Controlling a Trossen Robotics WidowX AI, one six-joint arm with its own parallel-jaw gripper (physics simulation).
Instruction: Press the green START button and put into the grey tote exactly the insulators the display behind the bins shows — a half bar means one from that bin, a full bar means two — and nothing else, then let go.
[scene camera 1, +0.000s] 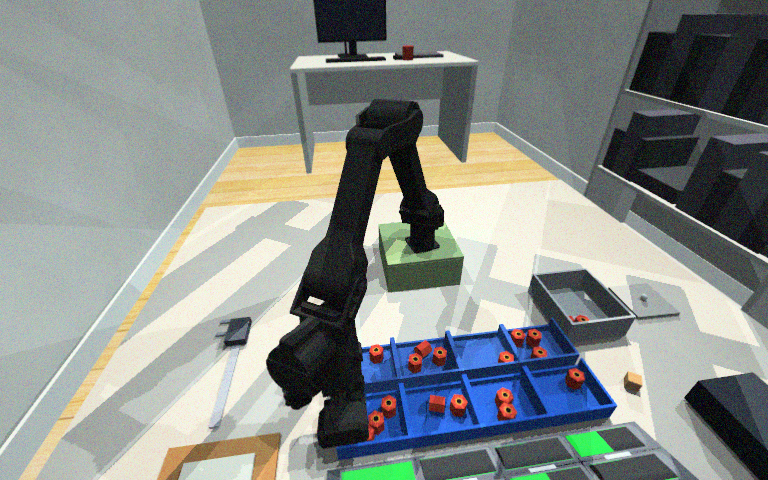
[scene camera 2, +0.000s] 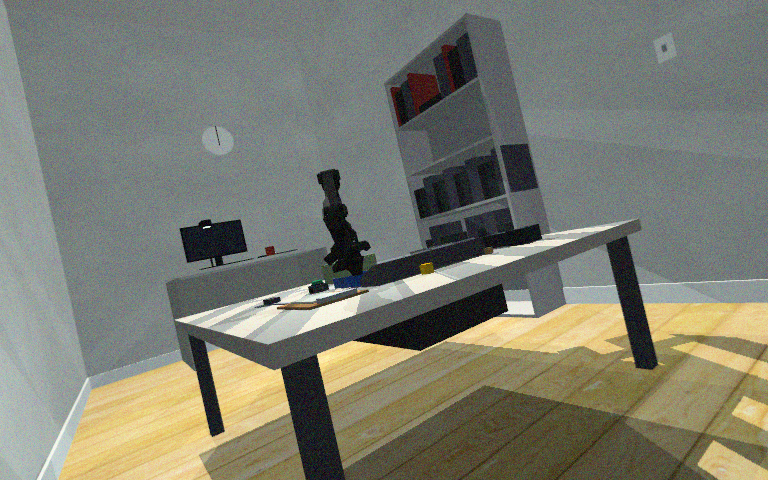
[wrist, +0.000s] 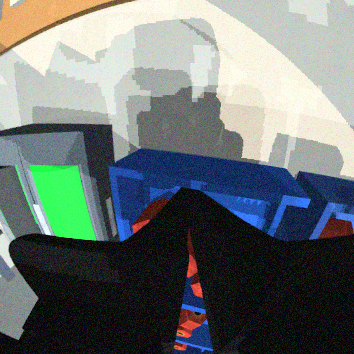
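Where they show: gripper, fingertip midpoint: (wrist: 187, 194); arm's base at its link origin: (scene camera 1: 422, 243).
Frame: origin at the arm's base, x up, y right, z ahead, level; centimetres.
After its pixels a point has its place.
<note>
A blue bin tray (scene camera 1: 477, 430) (wrist: 211, 172) (scene camera 2: 346, 282) with several compartments holds red hexagonal insulators. My gripper (scene camera 1: 343, 423) @(x -7.1, y 26.7, z 32.8 cm) (wrist: 187, 194) @(x -7.1, y 26.7, z 32.8 cm) is shut and empty, low over the tray's front-left compartment. Red insulators (scene camera 1: 388, 404) @(x -5.4, y 20.1, z 31.9 cm) (wrist: 191, 267) @(x -5.4, y 22.5, z 32.7 cm) lie in that compartment and show through the thin slit between my fingers. The grey tote (scene camera 1: 549, 291) @(x -7.9, y -24.2, z 17.9 cm) stands right of the tray with one insulator (scene camera 1: 579, 318) @(x -5.5, y -21.8, z 28.2 cm) inside. The display panels show a full green bar (wrist: 63, 201) @(x -4.3, y 27.6, z 39.6 cm) (scene camera 1: 377, 470) @(x -3.9, y 24.8, z 40.8 cm) at the left and another green bar (scene camera 1: 589, 443) @(x -3.7, y -3.7, z 47.6 cm) at the right.
My arm stands on a green pedestal (scene camera 1: 422, 269) @(x -2.5, y 2.6, z 6.3 cm) behind the tray. A caliper-like tool (scene camera 1: 232, 350) @(x -8.0, y 44.5, z 9.9 cm) lies on the left and a wooden board (scene camera 1: 215, 445) @(x -7.8, y 46.5, z 27.9 cm) at the front left. A yellow block (scene camera 2: 426, 268) @(x -6.8, y 22.3, z 56.5 cm) sits farther along the table.
</note>
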